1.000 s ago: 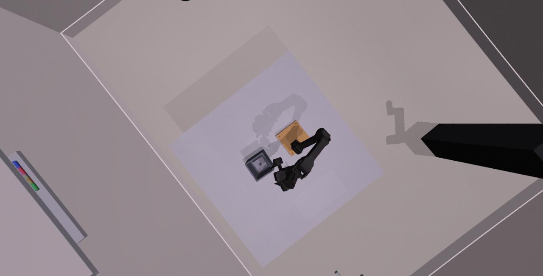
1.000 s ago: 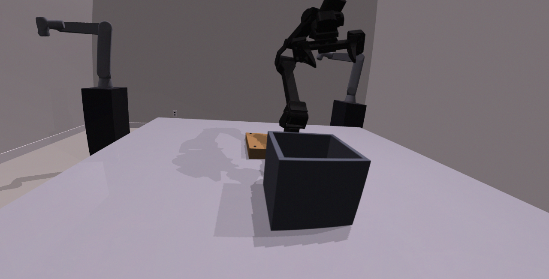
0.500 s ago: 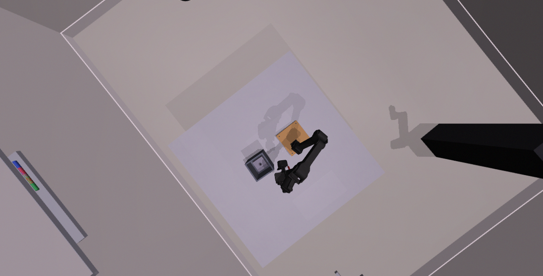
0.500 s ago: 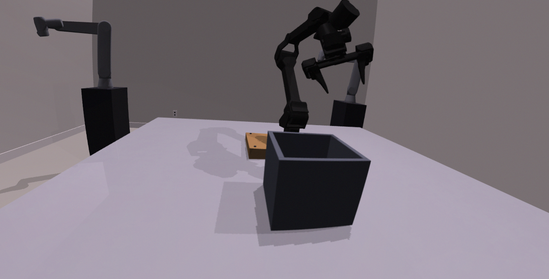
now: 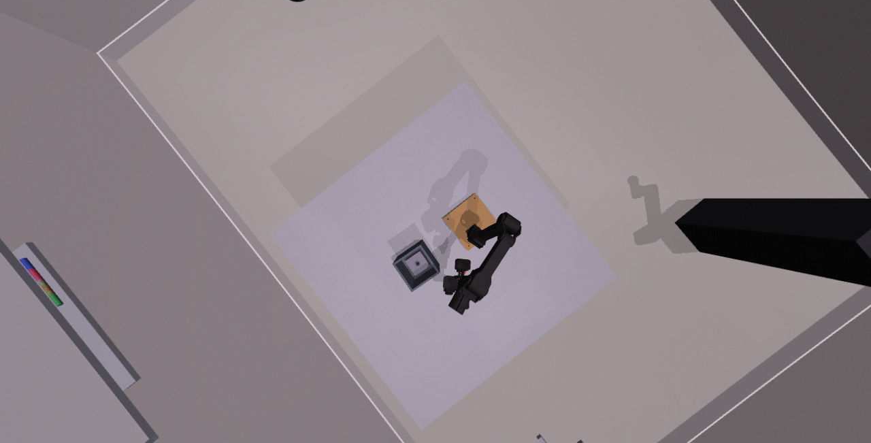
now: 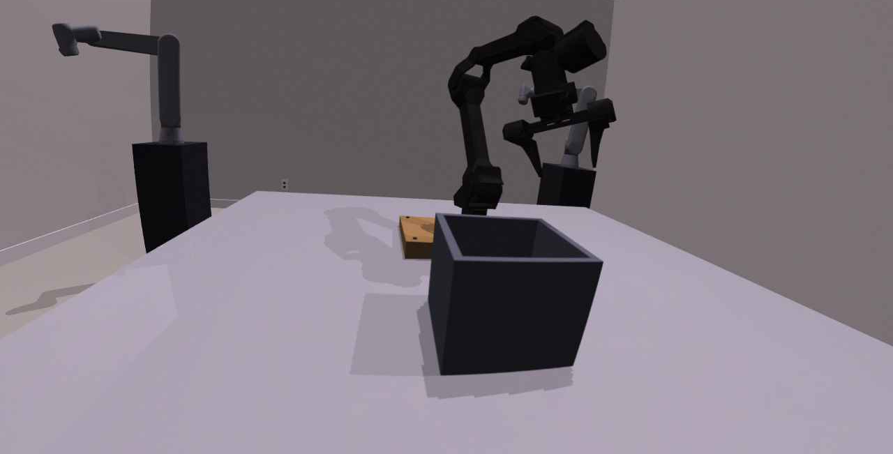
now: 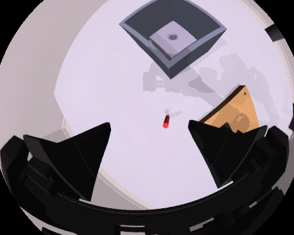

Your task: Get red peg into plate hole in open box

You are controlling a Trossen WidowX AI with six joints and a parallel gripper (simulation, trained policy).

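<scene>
My gripper tip is now 17 cm above the red peg, 4 cm past it and 3 cm to the right of it. From my gripper tip the other things lie so: pale plate: 16 cm below, 15 cm to the right, 12 cm ahead.
</scene>
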